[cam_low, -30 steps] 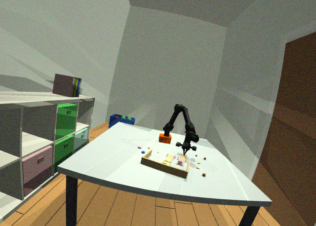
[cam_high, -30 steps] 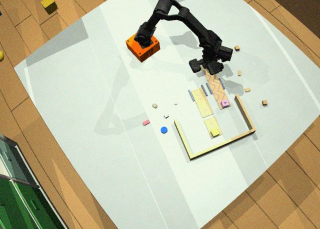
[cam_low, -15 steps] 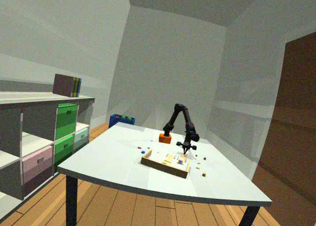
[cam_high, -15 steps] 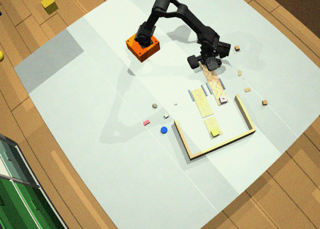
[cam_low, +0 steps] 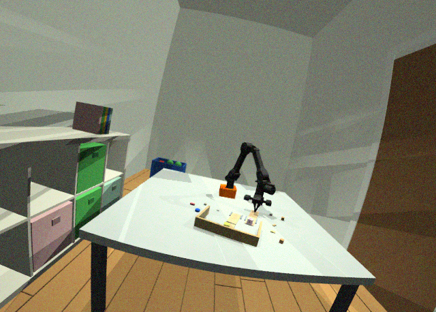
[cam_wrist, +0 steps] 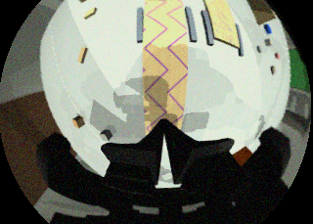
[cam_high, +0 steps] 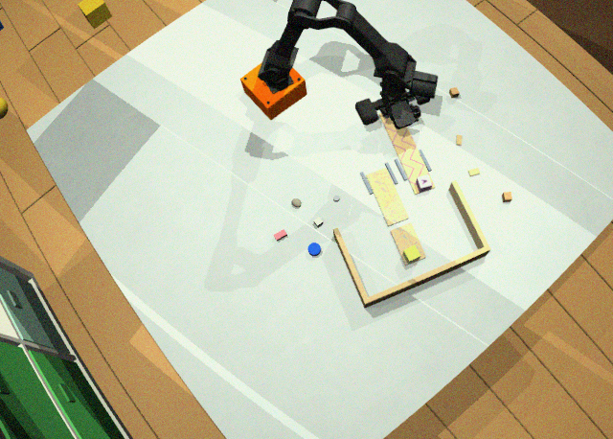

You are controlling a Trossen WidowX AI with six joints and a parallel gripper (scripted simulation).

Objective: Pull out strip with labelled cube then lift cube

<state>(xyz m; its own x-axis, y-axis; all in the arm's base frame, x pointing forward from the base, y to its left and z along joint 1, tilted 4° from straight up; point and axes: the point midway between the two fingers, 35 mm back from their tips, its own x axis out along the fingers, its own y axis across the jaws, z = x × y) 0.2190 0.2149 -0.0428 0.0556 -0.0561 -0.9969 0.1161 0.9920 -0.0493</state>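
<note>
Right now my gripper tip is 9 cm short of the zigzag strip and 2 cm to the left of it. From my gripper tip the other things lie so: labelled pink cube 20 cm ahead, 3 cm to the right, 2 cm above; pebble 33 cm to the right, 9 cm ahead; blue disc 35 cm to the right, 21 cm ahead.
</note>
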